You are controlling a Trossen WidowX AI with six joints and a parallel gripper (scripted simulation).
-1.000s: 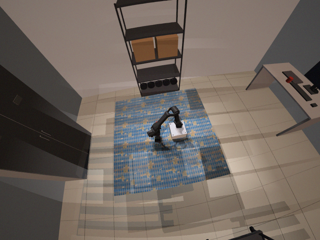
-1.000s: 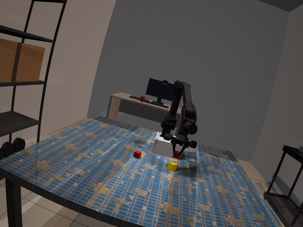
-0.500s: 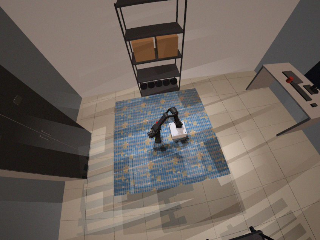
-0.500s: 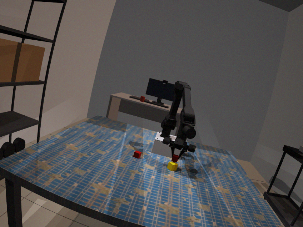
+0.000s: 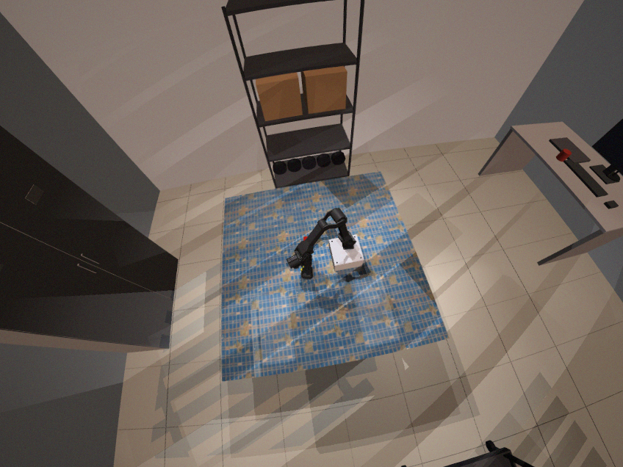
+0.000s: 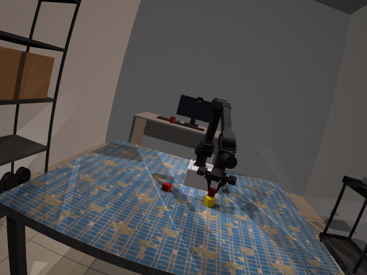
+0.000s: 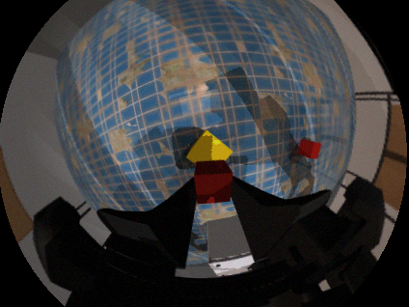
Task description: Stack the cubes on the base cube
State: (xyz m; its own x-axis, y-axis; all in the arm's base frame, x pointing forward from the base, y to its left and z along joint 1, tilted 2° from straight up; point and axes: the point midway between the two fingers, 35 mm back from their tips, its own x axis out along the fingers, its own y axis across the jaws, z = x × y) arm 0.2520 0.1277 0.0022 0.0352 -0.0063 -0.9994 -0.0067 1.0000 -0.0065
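Right now the yellow cube is 4 cm below my gripper tip and 2 cm ahead of it.
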